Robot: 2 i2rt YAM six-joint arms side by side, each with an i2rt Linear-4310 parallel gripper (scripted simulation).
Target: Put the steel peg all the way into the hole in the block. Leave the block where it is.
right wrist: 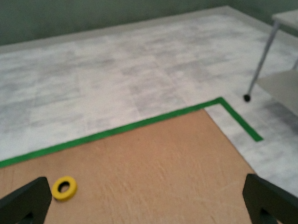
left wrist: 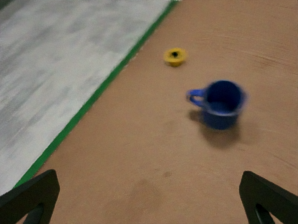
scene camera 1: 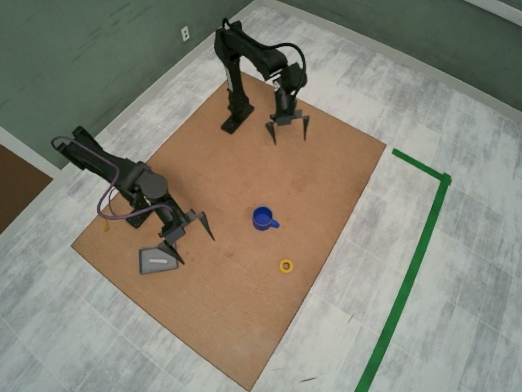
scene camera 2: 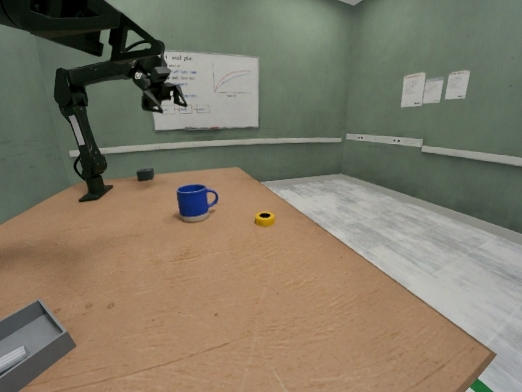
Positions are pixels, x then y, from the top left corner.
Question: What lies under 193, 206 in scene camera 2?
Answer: A blue mug.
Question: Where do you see a grey tray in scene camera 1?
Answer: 145, 254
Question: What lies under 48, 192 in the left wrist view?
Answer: My left gripper.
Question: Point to a blue mug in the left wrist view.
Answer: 227, 101
